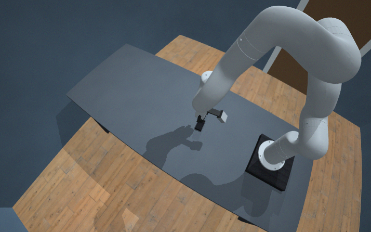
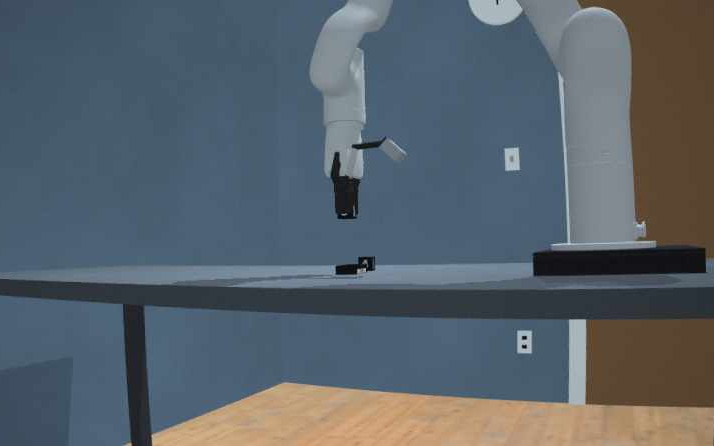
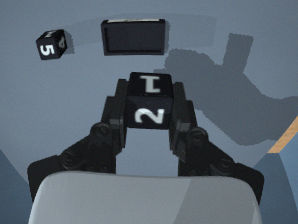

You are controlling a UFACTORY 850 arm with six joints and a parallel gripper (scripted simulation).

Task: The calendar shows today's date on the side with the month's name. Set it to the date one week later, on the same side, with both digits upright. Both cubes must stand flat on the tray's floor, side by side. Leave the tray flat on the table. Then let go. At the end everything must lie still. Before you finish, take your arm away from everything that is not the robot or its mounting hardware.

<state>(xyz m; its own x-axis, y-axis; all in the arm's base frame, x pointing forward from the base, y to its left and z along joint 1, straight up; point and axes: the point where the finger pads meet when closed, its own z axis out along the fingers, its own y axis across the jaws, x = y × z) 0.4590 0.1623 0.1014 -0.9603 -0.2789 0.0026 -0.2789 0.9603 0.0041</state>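
My hand is 13 cm above the black tray, 2 cm to the left of it and 1 cm short of it. Round my hand: calendar cube 1 cm below.
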